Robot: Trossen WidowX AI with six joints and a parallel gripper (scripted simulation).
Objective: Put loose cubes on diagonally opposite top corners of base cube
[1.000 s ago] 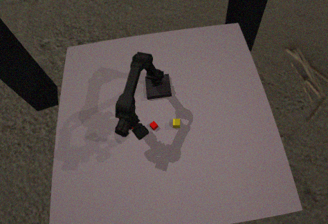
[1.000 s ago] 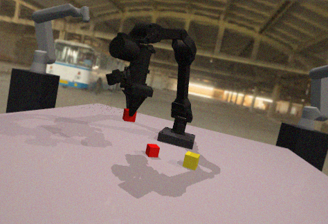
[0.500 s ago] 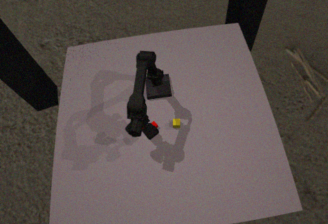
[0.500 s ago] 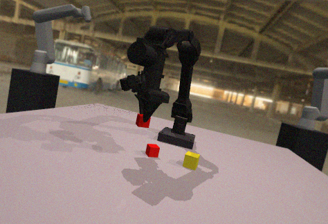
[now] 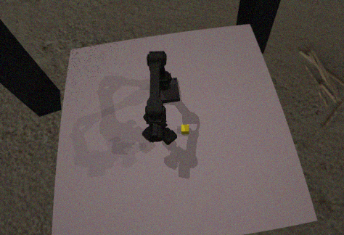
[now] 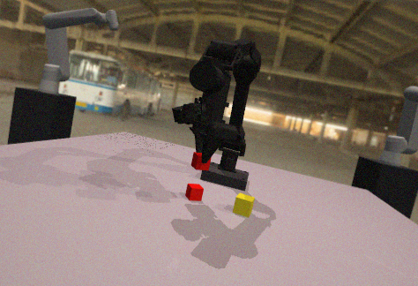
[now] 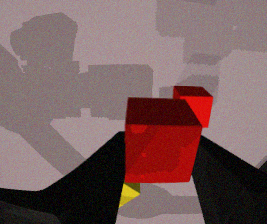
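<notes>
Now: the yellow base cube 130 mm to the left of my gripper tip, 90 mm below it and 20 mm behind it. The rest, counted from my gripper tip: red cube (90 mm below, 50 mm behind).
</notes>
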